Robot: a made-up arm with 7 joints. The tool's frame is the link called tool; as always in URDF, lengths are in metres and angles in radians. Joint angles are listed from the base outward. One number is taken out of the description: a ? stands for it. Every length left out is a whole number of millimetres.
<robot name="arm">
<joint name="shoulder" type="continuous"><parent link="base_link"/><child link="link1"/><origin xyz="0 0.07 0.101" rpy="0 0 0"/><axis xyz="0 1 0"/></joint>
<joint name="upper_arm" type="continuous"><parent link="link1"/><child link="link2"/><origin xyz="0.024 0 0.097" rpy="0 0 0"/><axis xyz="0 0 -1"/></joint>
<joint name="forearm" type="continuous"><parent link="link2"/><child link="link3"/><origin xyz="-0.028 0.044 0" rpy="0 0 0"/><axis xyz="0 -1 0"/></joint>
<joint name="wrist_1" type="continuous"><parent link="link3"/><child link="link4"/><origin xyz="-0.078 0 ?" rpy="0 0 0"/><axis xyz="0 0 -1"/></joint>
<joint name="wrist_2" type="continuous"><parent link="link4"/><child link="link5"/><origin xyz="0.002 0.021 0" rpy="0 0 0"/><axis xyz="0 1 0"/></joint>
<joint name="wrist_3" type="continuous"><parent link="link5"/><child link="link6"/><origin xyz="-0.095 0 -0.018" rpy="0 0 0"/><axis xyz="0 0 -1"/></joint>
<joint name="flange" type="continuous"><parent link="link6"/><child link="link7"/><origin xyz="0.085 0.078 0" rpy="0 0 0"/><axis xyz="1 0 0"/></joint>
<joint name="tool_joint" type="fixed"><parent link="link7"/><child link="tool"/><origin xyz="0 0.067 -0.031" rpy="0 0 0"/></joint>
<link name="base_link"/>
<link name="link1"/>
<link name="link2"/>
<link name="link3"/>
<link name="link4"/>
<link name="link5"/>
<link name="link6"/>
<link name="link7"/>
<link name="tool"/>
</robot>
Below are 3 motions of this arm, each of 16 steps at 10 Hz.
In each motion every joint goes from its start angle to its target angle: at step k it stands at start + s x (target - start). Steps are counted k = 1, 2, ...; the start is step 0. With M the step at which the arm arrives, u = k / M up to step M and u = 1 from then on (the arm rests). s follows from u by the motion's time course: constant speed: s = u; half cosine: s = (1 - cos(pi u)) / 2; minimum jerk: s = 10 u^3 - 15 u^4 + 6 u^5.
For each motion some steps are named. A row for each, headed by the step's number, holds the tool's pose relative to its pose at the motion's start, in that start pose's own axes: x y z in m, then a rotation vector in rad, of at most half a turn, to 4 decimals.
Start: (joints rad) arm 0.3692 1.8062 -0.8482 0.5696 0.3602 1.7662 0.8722
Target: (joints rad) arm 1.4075 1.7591 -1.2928 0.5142 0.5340 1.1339 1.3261
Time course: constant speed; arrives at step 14
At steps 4, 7, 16:
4: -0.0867 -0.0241 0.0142 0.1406 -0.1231 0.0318
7: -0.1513 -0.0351 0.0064 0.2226 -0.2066 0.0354
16: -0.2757 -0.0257 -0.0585 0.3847 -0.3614 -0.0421

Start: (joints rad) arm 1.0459 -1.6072 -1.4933 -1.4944 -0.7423 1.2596 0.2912
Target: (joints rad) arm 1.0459 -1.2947 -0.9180 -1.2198 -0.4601 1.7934 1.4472
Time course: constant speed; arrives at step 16
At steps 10, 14, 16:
10: -0.0271 -0.0393 0.0834 0.7219 -0.5129 -0.0023
14: -0.0562 -0.0711 0.1112 1.0381 -0.7547 0.0789
16: -0.0746 -0.0901 0.1202 1.1971 -0.8813 0.1408

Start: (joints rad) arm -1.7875 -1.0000 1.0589 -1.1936 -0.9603 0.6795 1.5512
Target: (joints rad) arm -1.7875 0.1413 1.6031 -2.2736 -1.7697 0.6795 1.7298
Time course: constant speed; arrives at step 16
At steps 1, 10, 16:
1: -0.0081 -0.0125 -0.0067 0.0119 0.0628 0.0040
10: -0.0608 -0.1300 -0.0099 0.1953 0.4538 -0.3065
16: -0.0756 -0.2005 0.0311 0.3328 0.3594 -0.7167

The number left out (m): 0.149
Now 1 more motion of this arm.
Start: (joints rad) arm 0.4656 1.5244 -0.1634 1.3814 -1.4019 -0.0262 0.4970
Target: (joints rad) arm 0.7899 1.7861 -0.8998 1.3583 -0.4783 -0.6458 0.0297
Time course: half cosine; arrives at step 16
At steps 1, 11, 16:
1: -0.0020 0.0015 -0.0010 -0.0083 0.0130 0.0077
11: -0.1733 0.0657 -0.0160 -0.6743 1.0303 0.5304
16: -0.2090 0.0834 -0.0041 -0.8179 1.3325 0.6142

